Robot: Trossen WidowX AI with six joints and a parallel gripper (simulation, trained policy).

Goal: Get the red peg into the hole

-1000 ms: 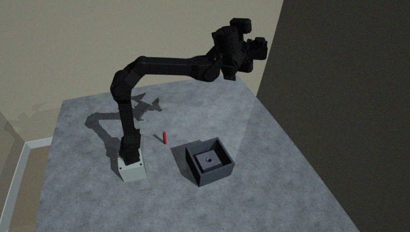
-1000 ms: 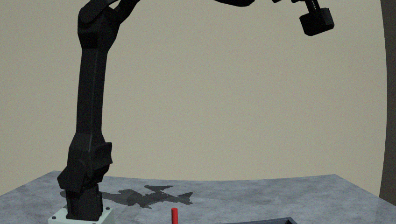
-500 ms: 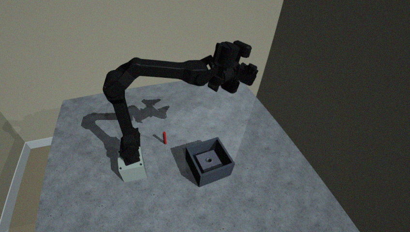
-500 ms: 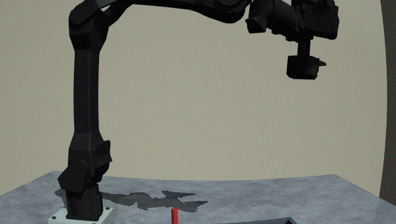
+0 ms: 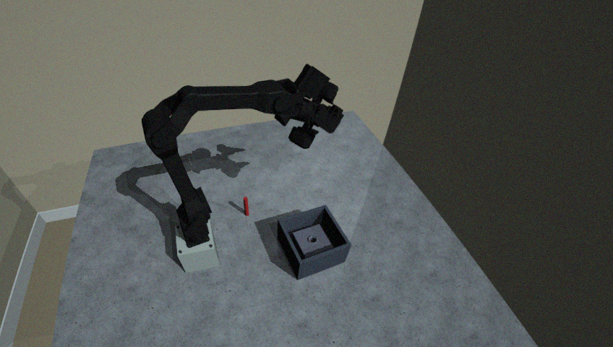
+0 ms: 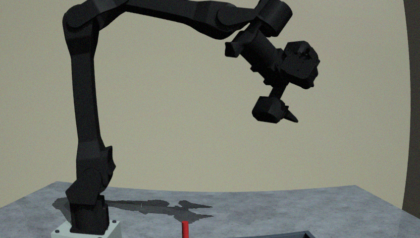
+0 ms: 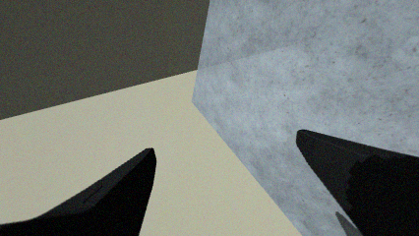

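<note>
Now: the red peg 25 cm behind my gripper tip, 2 cm to the left of it and 29 cm below it. From my gripper tip the other things lie so: dark grey box (13 cm behind, 20 cm to the right, 30 cm below); grey plate (13 cm behind, 20 cm to the right, 28 cm below).
</note>
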